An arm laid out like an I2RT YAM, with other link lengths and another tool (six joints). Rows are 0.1 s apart.
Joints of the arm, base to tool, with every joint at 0 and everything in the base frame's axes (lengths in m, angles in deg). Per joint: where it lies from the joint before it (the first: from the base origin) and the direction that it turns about. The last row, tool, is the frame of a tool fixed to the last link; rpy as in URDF.
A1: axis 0 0 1 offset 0.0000 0.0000 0.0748
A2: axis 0 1 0 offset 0.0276 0.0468 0.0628
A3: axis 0 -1 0 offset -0.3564 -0.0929 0.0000
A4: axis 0 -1 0 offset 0.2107 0.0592 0.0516
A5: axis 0 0 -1 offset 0.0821 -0.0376 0.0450
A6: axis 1 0 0 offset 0.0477 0.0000 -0.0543
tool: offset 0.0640 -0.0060 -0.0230 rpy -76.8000 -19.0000 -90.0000
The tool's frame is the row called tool.
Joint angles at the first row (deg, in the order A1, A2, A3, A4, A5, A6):
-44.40, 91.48, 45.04, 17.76, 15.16, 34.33
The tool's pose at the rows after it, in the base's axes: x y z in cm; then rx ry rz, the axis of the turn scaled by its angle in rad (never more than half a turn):
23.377, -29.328, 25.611, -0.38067, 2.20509, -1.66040
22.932, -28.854, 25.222, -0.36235, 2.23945, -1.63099
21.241, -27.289, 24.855, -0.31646, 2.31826, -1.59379
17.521, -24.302, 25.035, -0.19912, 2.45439, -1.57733
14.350, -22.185, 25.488, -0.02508, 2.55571, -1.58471
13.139, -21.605, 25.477, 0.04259, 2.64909, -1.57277
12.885, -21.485, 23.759, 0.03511, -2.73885, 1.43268
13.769, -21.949, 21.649, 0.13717, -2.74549, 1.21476
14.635, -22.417, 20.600, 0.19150, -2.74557, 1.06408
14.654, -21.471, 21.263, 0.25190, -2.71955, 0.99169
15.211, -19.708, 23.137, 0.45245, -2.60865, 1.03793
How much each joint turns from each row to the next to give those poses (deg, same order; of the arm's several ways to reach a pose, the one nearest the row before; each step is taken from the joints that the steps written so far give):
0.00, 0.00, -0.27, 0.30, 0.09, 0.46
0.00, -0.52, -0.28, -2.07, 0.13, 1.39
0.28, -2.91, -1.20, -5.49, 1.77, 2.87
0.74, -6.80, -1.40, -11.54, 5.42, 5.81
0.29, -5.24, 0.13, -10.49, 5.35, 7.41
0.00, -0.20, 1.99, -7.32, 2.78, 3.72
0.00, 4.72, 1.99, -6.75, 0.52, 0.37
-0.02, 7.37, 2.86, -4.92, -1.57, -0.44
0.02, 5.35, 3.61, -4.75, -1.29, 0.11
1.84, 0.42, 2.55, -6.53, 0.68, 0.68
6.53, -1.77, 2.13, -6.38, 5.66, -1.44

